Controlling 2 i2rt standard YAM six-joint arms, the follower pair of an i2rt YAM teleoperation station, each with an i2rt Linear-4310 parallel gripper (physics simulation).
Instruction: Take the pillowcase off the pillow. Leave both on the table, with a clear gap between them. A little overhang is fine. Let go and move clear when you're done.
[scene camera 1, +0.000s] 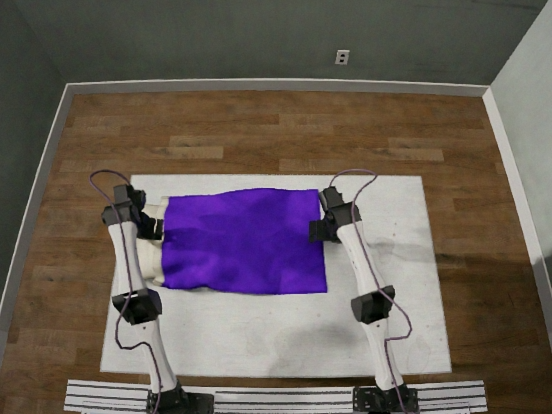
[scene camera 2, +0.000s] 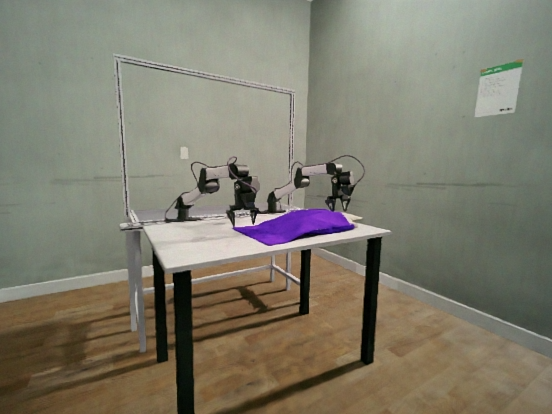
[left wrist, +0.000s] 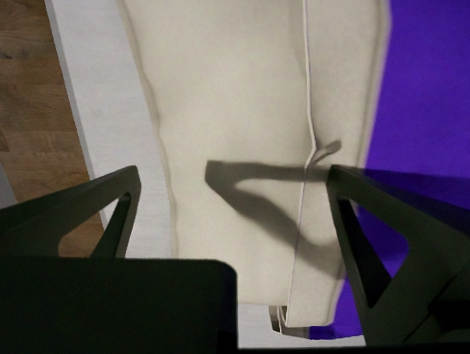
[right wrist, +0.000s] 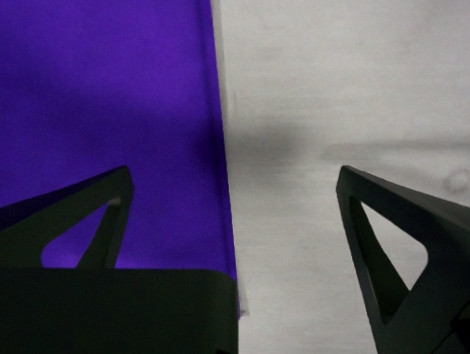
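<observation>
The purple pillowcase (scene camera 1: 245, 240) (scene camera 2: 300, 225) (left wrist: 430, 75) (right wrist: 110, 100) lies flat on the table, with a cream band (left wrist: 342, 90) at its left opening in scene camera 1. The cream pillow (scene camera 1: 146, 260) (scene camera 2: 356, 218) (left wrist: 225, 100) sticks out of that opening; the rest is hidden inside. My left gripper (scene camera 1: 150, 228) (scene camera 2: 338, 206) (left wrist: 233, 175) is open and empty above the pillow's exposed end, its shadow falling on the pillow and band. My right gripper (scene camera 1: 326, 231) (scene camera 2: 243, 224) (right wrist: 234, 177) is open and empty, its fingers on either side of the pillowcase's closed right edge.
The white table (scene camera 1: 280, 340) (scene camera 2: 200, 252) extends in front of and to the right of the pillowcase in scene camera 1. The table's left edge lies close to the pillow's exposed end. A white frame (scene camera 2: 120, 140) stands behind the arms in scene camera 2.
</observation>
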